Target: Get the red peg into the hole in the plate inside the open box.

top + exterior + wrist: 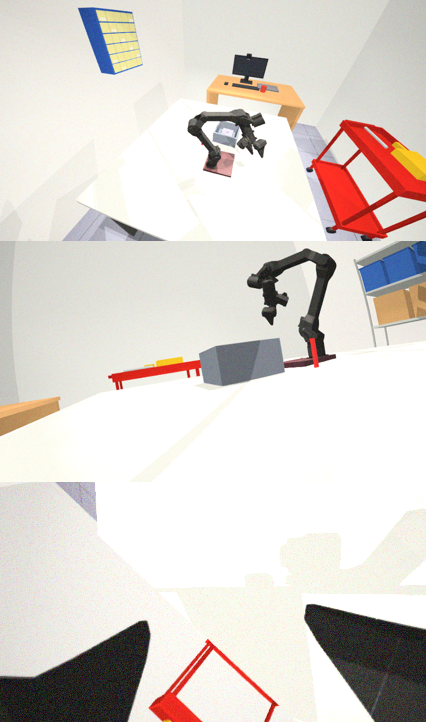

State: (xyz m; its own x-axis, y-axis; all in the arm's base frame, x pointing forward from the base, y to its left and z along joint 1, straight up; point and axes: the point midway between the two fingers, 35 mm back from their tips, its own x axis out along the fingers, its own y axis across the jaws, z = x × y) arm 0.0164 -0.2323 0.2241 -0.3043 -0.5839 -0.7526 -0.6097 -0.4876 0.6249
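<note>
Right now the red peg is 390 mm to the left of my gripper tip, 180 mm below it and 150 mm ahead of it. The rest, counted from my gripper tip: plate: 310 mm ahead, 240 mm to the left, 170 mm below; then grey box: 310 mm ahead, 240 mm to the left, 190 mm below.
</note>
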